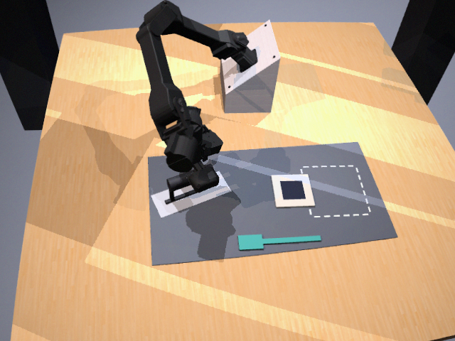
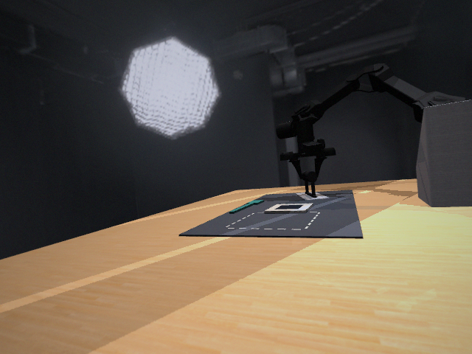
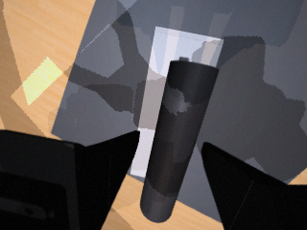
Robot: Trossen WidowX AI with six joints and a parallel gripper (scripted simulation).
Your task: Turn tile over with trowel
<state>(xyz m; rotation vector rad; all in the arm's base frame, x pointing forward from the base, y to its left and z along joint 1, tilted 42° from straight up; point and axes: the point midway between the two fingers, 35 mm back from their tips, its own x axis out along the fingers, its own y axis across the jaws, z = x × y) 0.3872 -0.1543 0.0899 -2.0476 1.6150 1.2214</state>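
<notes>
Now: the dark mat 10 mm ahead of my gripper tip, 210 mm to the left of it and 80 mm below it. From my gripper tip the other things lie so: tile: 270 mm to the left, 60 mm below; teal trowel: 150 mm ahead, 200 mm to the left, 60 mm below.
</notes>
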